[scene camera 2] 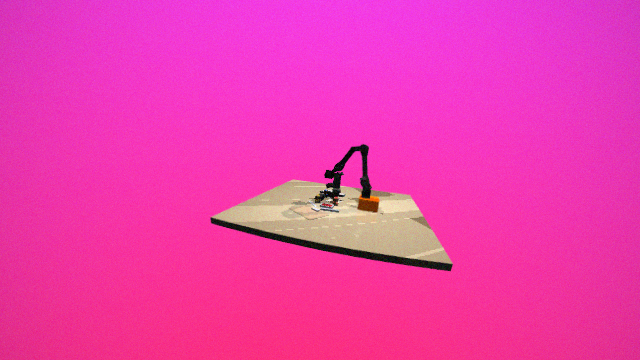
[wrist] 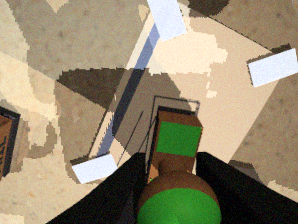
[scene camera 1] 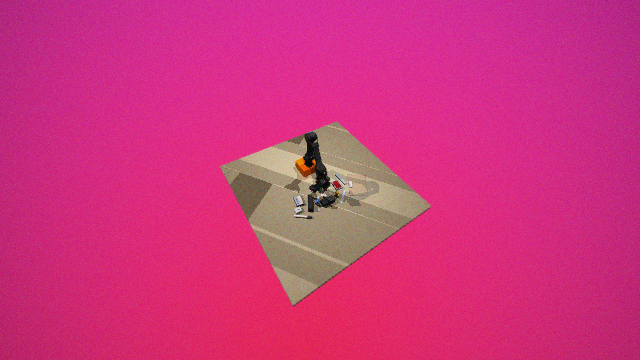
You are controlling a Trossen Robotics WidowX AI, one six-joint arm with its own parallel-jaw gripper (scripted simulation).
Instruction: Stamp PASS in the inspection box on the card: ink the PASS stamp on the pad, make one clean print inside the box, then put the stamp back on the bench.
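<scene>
I can see my gripper [wrist: 170, 161]. I can see a pale card [wrist: 191, 62] too.
</scene>
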